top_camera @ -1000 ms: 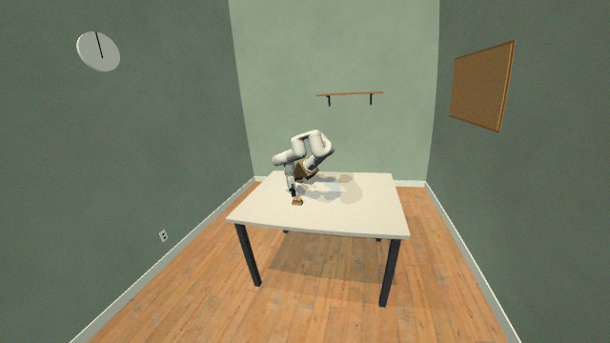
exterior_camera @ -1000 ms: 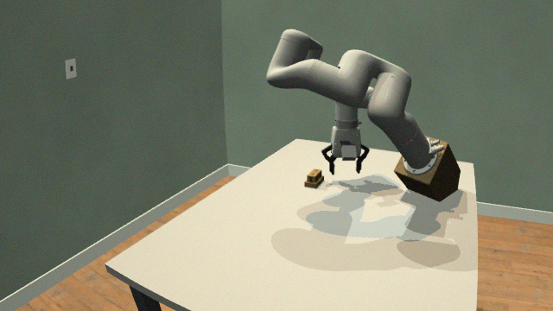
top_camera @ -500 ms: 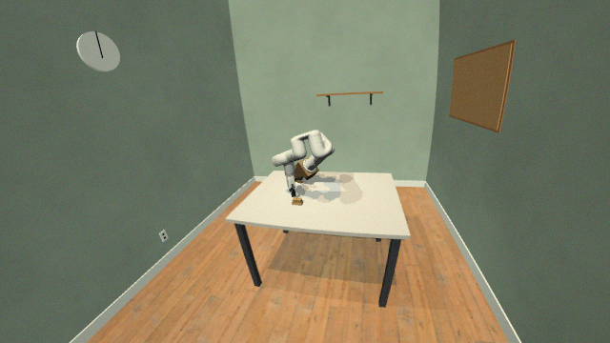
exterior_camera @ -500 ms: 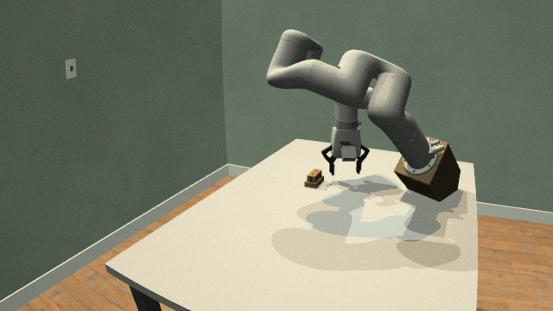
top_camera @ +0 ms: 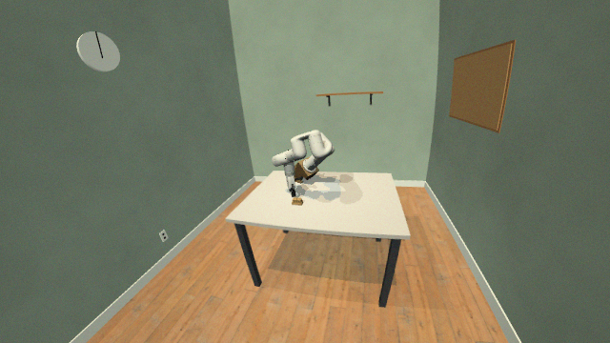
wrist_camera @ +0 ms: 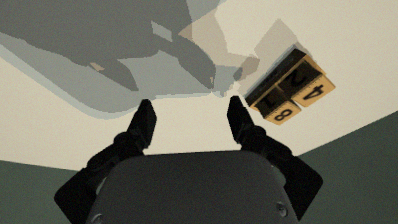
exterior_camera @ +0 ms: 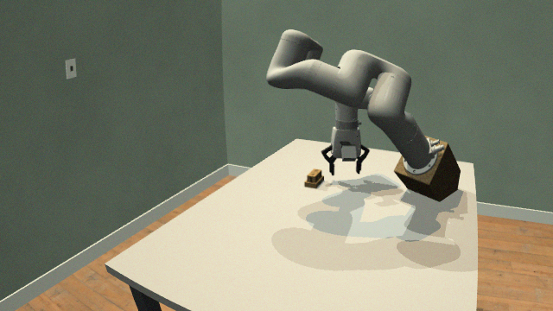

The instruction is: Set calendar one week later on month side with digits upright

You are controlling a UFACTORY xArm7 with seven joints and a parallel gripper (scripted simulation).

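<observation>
Now: the digit cube 9 cm ahead of my hand, 5 cm to the left of it and 1 cm below it. Round my hand: wooden calendar tray: 9 cm ahead, 6 cm to the left, 3 cm below.
</observation>
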